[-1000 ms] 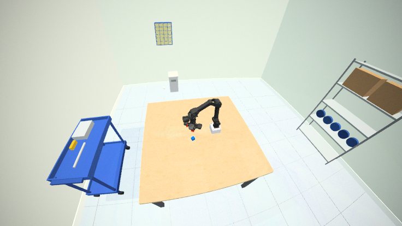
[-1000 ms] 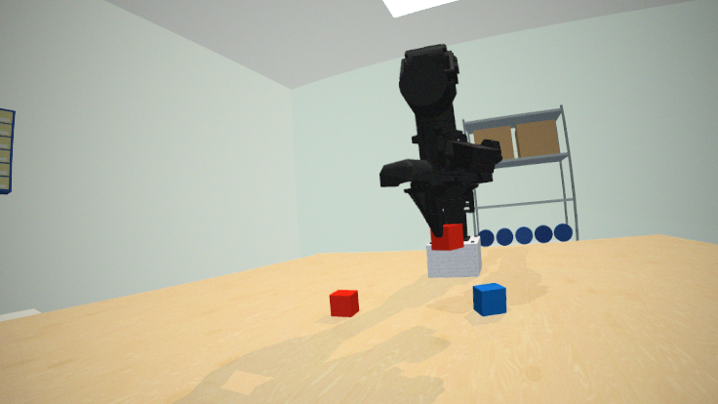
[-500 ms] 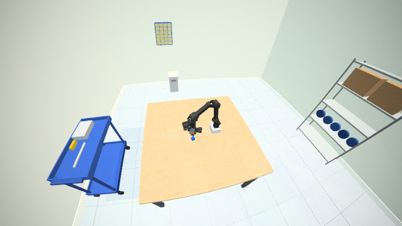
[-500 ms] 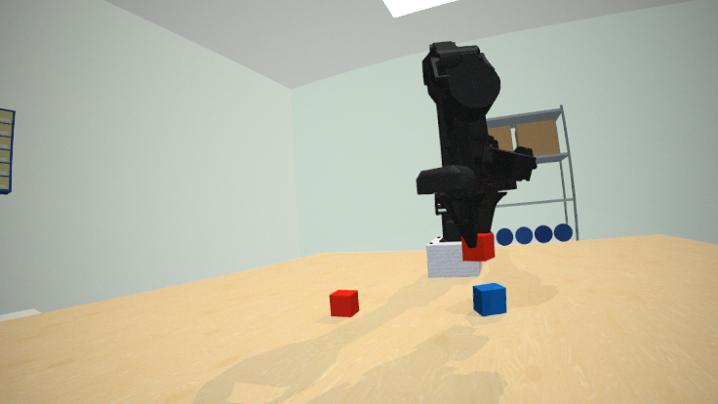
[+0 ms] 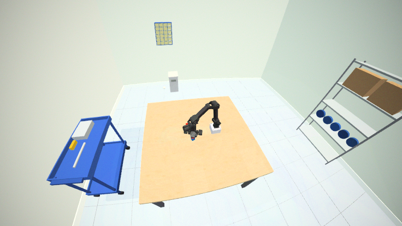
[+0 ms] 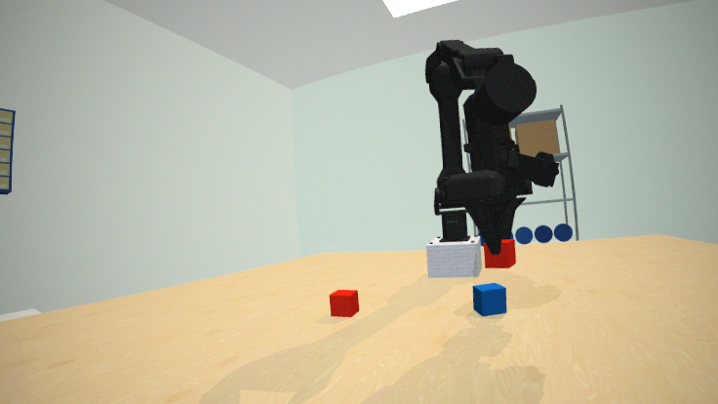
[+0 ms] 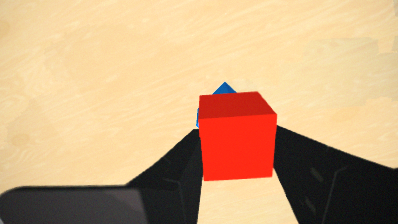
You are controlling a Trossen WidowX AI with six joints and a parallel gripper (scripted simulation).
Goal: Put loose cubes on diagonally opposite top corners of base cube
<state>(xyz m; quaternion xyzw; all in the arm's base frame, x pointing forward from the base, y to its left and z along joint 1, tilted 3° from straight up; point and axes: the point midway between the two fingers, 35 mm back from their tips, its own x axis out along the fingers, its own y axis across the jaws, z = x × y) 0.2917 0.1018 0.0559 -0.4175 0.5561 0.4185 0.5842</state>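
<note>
The blue base cube lies 60 mm below my gripper tip and 20 mm to the right of it.
</note>
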